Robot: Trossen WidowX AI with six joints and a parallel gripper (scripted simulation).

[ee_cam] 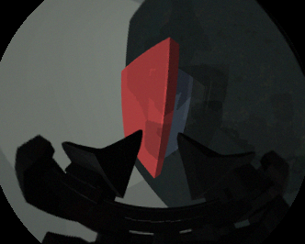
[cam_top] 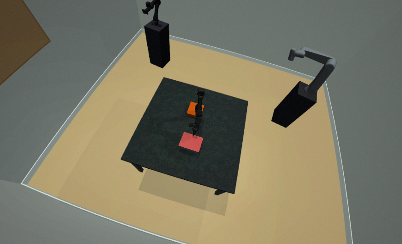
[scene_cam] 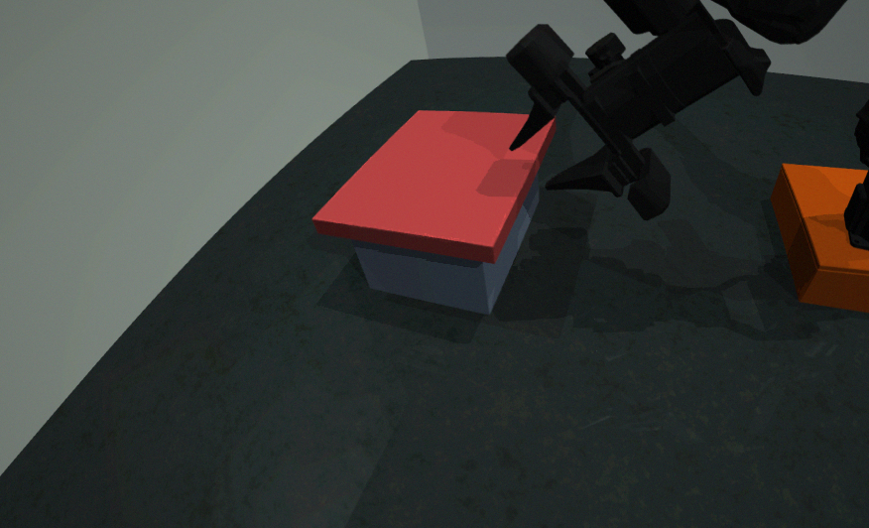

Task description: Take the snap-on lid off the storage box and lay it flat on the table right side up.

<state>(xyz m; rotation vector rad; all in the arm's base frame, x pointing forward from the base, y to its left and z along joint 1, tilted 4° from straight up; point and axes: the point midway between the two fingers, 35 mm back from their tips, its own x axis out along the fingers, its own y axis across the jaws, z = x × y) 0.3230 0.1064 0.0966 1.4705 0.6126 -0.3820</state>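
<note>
Right now the lid is 90 mm ahead of my gripper tip, 10 mm to the left of it and 10 mm below it. The rest, counted from my gripper tip: storage box (90 mm ahead, 10 mm to the left, 60 mm below).
</note>
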